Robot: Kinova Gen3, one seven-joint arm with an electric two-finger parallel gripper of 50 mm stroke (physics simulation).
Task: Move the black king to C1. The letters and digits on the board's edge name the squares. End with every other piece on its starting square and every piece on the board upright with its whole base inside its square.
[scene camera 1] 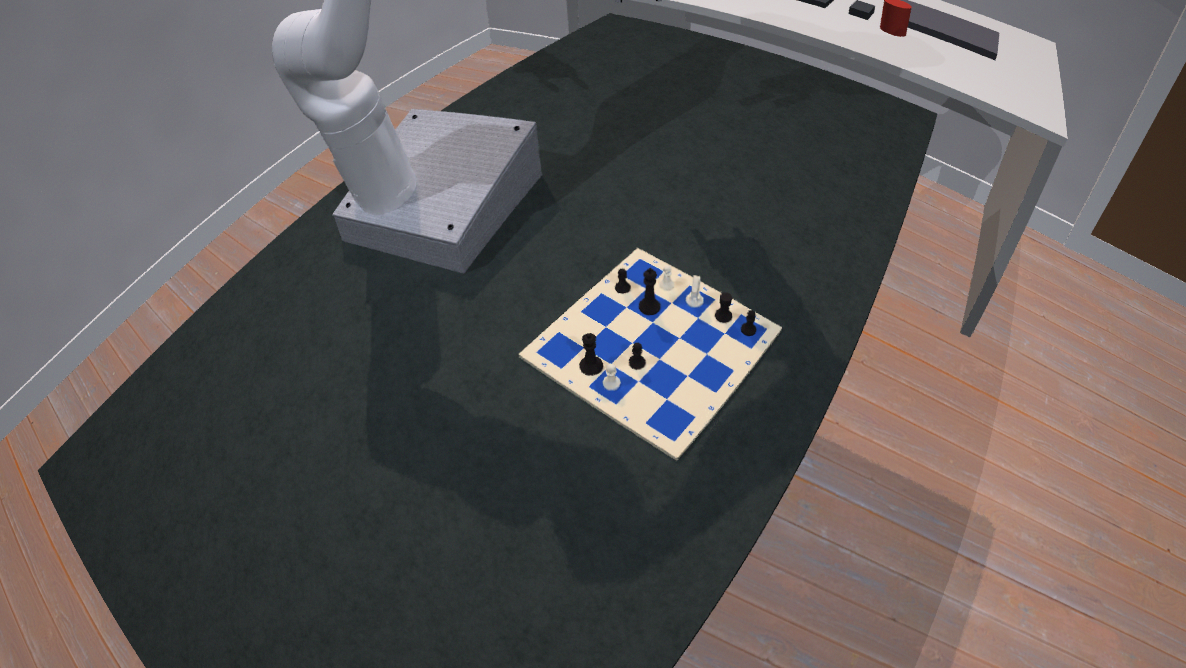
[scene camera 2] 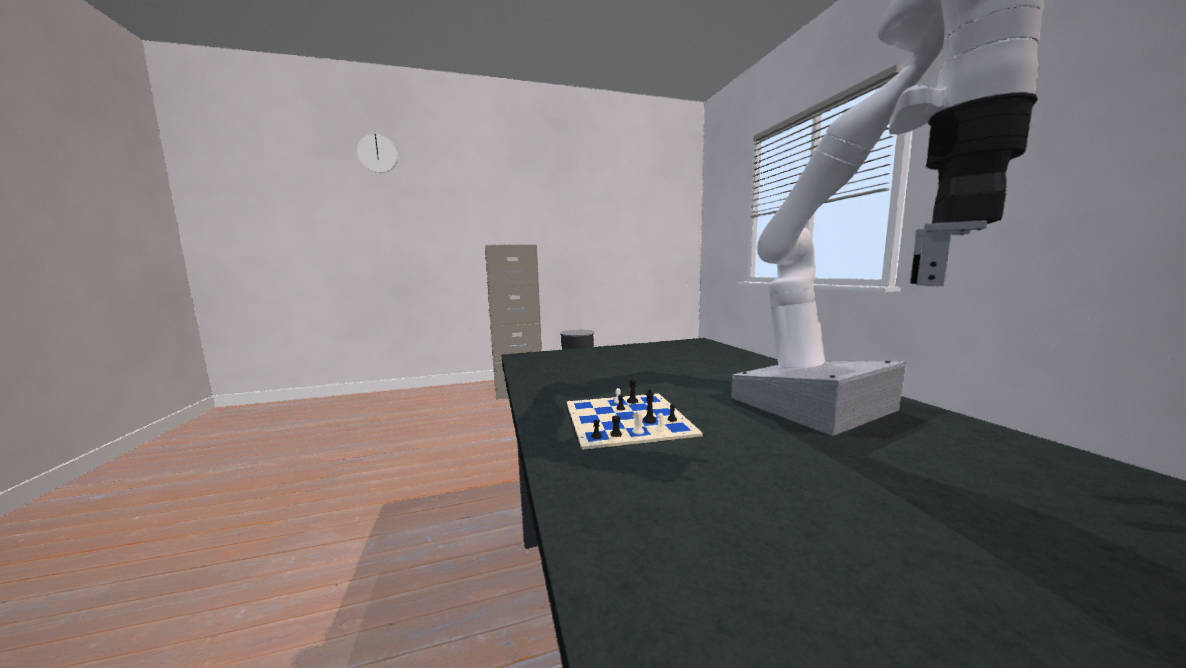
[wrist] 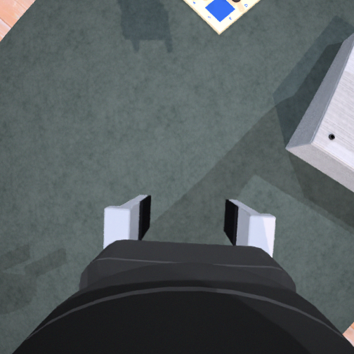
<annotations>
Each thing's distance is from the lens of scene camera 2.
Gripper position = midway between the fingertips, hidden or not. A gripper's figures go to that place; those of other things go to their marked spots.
my gripper [scene camera 2: 925,284]: 0.57 m
chessboard [scene camera 2: 583,413]: 0.77 m
</annotations>
